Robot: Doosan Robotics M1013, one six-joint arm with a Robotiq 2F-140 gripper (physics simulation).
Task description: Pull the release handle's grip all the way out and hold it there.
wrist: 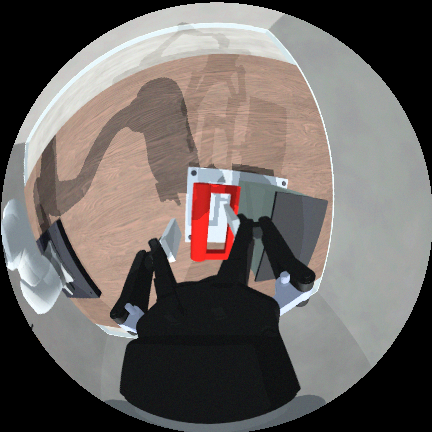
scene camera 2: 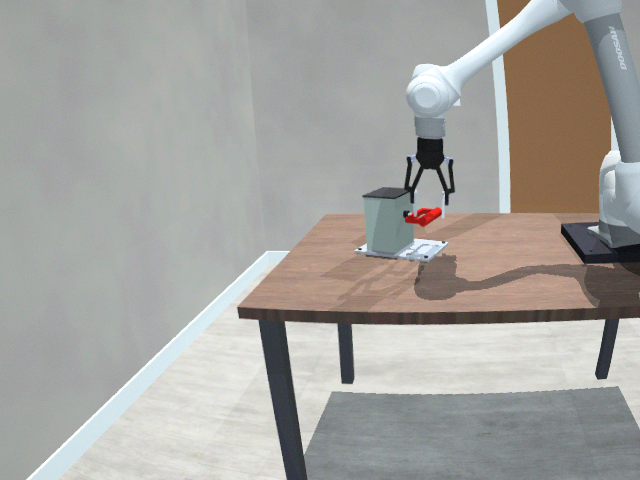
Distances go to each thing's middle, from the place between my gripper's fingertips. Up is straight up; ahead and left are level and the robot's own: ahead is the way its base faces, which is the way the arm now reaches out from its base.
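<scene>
Taking the base plate (scene camera 2: 420, 250) as my reference, I find my hand 10 cm above it and 5 cm to the left of it. My hand is also 8 cm short of the plate.
</scene>
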